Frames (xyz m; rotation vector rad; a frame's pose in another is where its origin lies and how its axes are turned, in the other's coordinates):
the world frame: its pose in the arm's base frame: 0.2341 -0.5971 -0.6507 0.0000 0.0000 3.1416
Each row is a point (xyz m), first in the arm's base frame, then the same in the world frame.
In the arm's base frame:
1: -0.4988 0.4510 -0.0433
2: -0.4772 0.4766 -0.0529
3: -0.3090 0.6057 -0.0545
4: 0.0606 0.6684 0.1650
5: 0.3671 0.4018 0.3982
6: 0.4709 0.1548 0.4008
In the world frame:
1: 0.7329 -1.0481 0.6074
2: 0.7113 -1.0737 0.5978
3: 0.5431 -1.2028 0.5962
4: 0.1735 -1.2655 0.8157
5: -0.1330 -0.9989 1.0489
6: -0.2368 -0.7519 1.0515

